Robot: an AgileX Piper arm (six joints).
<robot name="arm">
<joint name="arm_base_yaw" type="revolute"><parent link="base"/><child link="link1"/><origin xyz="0.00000 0.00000 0.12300" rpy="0.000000 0.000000 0.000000"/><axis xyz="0 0 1"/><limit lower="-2.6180" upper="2.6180"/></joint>
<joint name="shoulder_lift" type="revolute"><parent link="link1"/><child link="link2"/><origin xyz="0.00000 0.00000 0.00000" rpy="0.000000 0.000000 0.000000"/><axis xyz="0 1 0"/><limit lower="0.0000" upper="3.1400"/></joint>
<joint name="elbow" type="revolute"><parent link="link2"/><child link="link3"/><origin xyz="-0.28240 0.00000 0.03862" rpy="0.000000 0.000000 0.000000"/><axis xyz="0 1 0"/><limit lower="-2.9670" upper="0.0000"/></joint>
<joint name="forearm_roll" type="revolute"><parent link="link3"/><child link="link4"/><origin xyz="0.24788 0.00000 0.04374" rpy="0.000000 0.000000 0.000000"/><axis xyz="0.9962 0 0.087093"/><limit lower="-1.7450" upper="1.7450"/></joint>
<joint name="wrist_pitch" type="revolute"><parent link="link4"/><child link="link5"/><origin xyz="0.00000 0.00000 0.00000" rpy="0.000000 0.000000 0.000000"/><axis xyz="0 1 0"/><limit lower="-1.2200" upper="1.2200"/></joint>
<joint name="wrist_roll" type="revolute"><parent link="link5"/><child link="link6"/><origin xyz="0.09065 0.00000 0.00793" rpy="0.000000 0.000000 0.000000"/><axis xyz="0.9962 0 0.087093"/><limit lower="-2.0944" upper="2.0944"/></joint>
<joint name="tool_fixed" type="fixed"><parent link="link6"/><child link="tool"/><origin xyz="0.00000 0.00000 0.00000" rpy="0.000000 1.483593 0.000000"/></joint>
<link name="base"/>
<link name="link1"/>
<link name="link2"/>
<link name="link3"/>
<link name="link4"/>
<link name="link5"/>
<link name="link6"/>
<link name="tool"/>
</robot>
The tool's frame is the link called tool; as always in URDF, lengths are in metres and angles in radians.
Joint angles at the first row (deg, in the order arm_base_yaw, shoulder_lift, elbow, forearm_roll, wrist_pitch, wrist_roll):
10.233, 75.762, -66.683, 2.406, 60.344, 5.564
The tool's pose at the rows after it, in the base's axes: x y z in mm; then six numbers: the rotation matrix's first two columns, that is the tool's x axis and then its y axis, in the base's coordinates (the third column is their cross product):
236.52, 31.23, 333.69, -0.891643, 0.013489, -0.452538, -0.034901, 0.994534, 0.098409
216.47, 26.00, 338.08, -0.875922, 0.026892, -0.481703, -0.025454, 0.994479, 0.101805
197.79, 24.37, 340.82, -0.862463, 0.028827, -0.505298, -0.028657, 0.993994, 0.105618
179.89, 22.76, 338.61, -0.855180, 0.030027, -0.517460, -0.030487, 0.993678, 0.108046
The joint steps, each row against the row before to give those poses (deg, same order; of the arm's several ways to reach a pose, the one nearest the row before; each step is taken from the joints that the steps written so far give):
-3.866, -4.631, 2.913, 1.084, -0.097, -0.841
-0.818, -4.691, 2.783, 0.101, 0.000, -0.098
0.006, -4.258, 2.434, 0.109, 0.244, 0.001
0.000, -4.021, 2.965, 0.085, 0.227, 0.001

